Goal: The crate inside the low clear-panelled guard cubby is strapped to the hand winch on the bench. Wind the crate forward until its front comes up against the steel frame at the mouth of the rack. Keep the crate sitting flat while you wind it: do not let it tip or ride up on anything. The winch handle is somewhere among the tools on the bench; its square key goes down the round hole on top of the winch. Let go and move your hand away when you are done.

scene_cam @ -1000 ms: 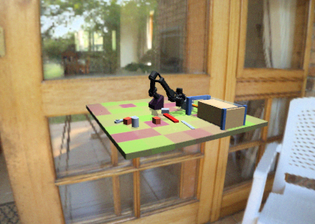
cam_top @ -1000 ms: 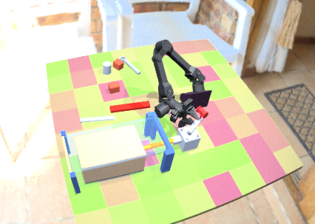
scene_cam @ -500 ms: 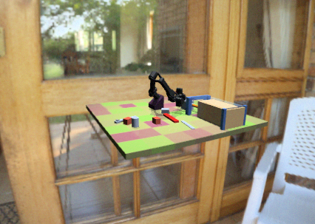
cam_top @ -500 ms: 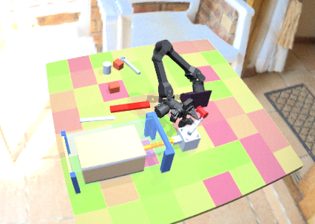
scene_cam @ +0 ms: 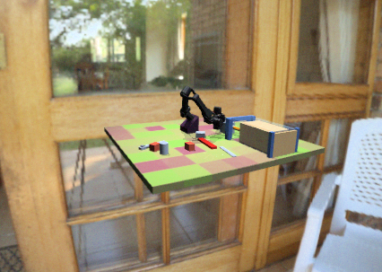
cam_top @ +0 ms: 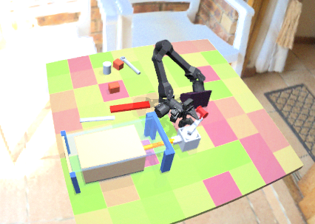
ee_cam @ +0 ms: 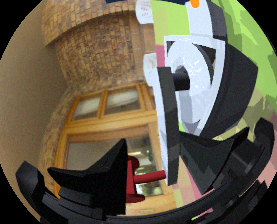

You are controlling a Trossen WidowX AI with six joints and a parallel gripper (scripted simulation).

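My gripper tip is now 10 mm to the left of the winch handle and 10 mm above it. From my gripper tip the other things lie so: grey block 50 mm ahead, 250 mm to the right, 110 mm below; grey winch 40 mm ahead, 10 mm to the left, 90 mm below; red grip 40 mm behind, 30 mm to the right, 20 mm above.
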